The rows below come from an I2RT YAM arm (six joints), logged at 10 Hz.
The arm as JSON. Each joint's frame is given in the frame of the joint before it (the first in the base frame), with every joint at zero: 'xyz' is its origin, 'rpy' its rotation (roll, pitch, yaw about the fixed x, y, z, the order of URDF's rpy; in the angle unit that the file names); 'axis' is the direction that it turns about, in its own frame. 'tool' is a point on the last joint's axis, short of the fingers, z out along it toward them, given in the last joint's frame.
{
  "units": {
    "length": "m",
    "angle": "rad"
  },
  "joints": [
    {
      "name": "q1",
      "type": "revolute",
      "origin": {
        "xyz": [
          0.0,
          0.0,
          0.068
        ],
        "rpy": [
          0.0,
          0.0,
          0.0
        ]
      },
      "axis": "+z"
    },
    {
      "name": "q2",
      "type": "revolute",
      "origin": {
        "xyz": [
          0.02,
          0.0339,
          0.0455
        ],
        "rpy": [
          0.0,
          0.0,
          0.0
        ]
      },
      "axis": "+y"
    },
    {
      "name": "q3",
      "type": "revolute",
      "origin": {
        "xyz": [
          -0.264,
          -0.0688,
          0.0
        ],
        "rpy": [
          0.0,
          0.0,
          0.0
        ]
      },
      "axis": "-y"
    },
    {
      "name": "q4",
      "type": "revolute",
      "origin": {
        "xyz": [
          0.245,
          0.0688,
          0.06
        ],
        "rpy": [
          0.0,
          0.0,
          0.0
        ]
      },
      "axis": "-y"
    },
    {
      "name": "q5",
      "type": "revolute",
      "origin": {
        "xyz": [
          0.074,
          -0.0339,
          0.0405
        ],
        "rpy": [
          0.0,
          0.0,
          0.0
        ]
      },
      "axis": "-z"
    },
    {
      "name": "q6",
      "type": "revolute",
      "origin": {
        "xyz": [
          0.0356,
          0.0,
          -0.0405
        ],
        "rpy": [
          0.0,
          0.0,
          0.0
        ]
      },
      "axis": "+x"
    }
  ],
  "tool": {
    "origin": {
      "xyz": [
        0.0,
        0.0,
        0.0
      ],
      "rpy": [
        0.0,
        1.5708,
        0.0
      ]
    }
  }
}
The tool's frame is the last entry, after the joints.
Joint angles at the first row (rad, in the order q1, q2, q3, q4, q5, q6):
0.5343 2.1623 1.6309 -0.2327 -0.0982 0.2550
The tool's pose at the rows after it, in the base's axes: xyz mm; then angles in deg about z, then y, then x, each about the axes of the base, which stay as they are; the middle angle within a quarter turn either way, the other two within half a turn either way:
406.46, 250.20, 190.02, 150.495, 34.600, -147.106
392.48, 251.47, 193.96, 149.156, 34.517, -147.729
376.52, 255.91, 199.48, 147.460, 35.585, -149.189
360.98, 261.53, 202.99, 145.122, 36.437, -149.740
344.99, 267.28, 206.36, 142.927, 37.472, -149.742
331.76, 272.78, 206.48, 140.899, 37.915, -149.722
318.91, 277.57, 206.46, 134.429, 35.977, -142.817
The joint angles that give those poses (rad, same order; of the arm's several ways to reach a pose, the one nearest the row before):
0.5452 2.1167 1.5822 -0.2324 -0.0878 0.2510
0.5646 2.0717 1.5312 -0.2325 -0.0685 0.2344
0.5955 2.0253 1.4846 -0.2328 -0.0184 0.2117
0.6287 1.9857 1.4398 -0.2225 0.0214 0.1884
0.6640 1.9461 1.3934 -0.2044 0.0600 0.1740
0.6955 1.9206 1.3570 -0.1896 0.0885 0.1600
0.7177 1.8880 1.2948 -0.1076 0.0179 0.1316

